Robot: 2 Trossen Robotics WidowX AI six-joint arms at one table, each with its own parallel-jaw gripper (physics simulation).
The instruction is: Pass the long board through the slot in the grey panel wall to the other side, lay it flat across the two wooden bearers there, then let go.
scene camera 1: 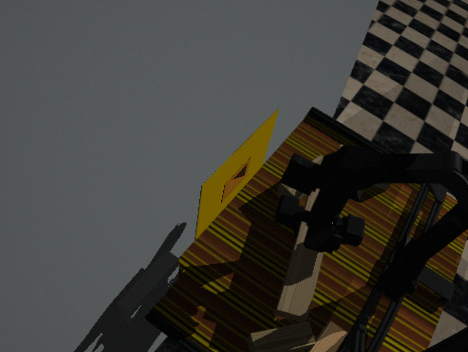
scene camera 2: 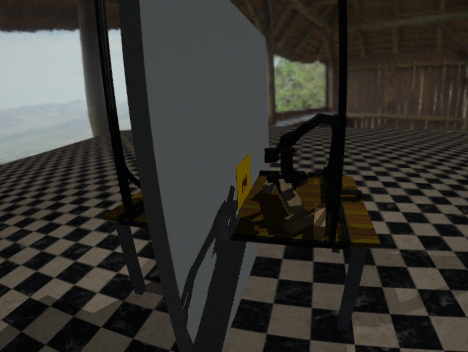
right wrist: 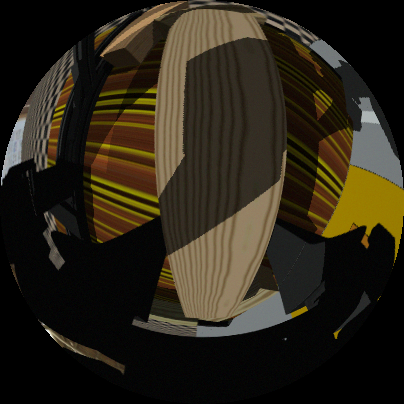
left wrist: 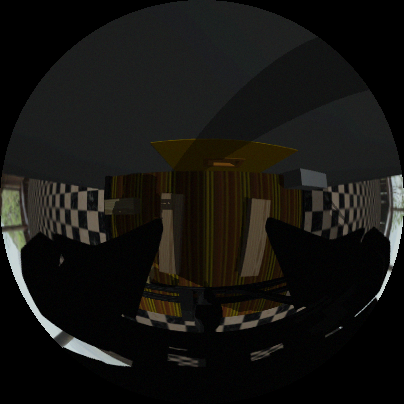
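Pixels of known places: left gripper, fingertip midpoint: [left wrist: 215, 224]; right gripper, fingertip midpoint: [right wrist: 215, 217]; left arm's base at its link origin: [left wrist: 206, 296]; right arm's base at its link origin: [scene camera 1: 393, 285] [right wrist: 63, 180].
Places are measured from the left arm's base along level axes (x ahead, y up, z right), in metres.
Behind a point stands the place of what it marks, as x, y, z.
The long pale wooden board [scene camera 1: 300, 279] @(0.721, 0.049, 0.144) [scene camera 2: 293, 200] @(0.729, 0.049, 0.168) [right wrist: 218, 169] @(0.704, 0.050, 0.071) is held above the striped table [scene camera 1: 253, 244] @(0.589, -0.019, 0.098) on the near side of the grey panel wall [scene camera 1: 163, 105] @(0.483, 0.462, 0.281) [scene camera 2: 205, 122] @(0.483, 0.423, 0.472) [left wrist: 150, 75] @(0.432, 0.319, -0.053). My right gripper [scene camera 1: 311, 209] [scene camera 2: 285, 179] [right wrist: 215, 217] @(0.690, 0.024, 0.035) is shut on the board near one end. The board points away from the yellow plate [scene camera 1: 253, 147] @(0.483, 0.131, -0.014) [scene camera 2: 244, 167] @(0.483, 0.145, 0.029) [left wrist: 263, 152] @(0.431, 0.147, 0.110) [right wrist: 369, 203] @(0.483, 0.049, 0.126) that frames the slot. On the far side, two wooden bearers [left wrist: 167, 241] @(0.220, 0.019, -0.115) [left wrist: 256, 241] @(0.216, 0.019, 0.146) lie parallel on the table. My left gripper [left wrist: 215, 224] @(0.313, 0.278, -0.001) is open and empty above them, facing the slot.
Loose wooden blocks [scene camera 1: 281, 336] @(0.755, 0.028, 0.262) [scene camera 1: 330, 336] @(0.840, 0.025, 0.204) [right wrist: 128, 44] lie near the board on the right arm's side. A small wooden block [left wrist: 120, 206] @(0.319, 0.028, -0.271) and a grey block [left wrist: 304, 178] @(0.402, 0.081, 0.287) sit at the table's sides near the bearers. Black frame posts [scene camera 2: 341, 105] @(0.882, 0.462, 0.380) stand at the table's edge.
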